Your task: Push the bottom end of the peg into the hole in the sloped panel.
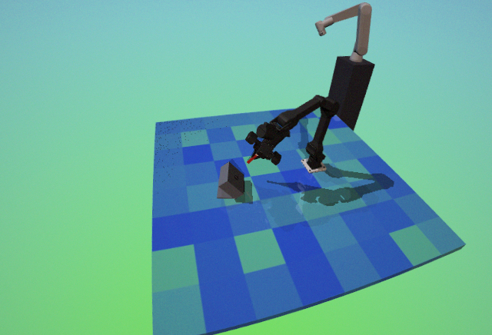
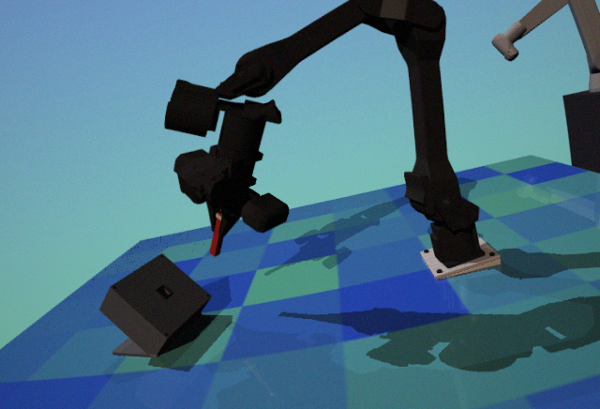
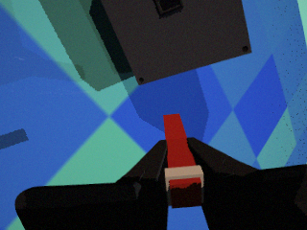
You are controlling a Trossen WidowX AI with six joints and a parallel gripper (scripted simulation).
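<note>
The dark sloped panel is 12 cm ahead of my gripper tip, 4 cm to the left of it and 8 cm below it. The rest, counted from my gripper tip: square-sided peg: 1 cm behind, 1 cm above.
</note>
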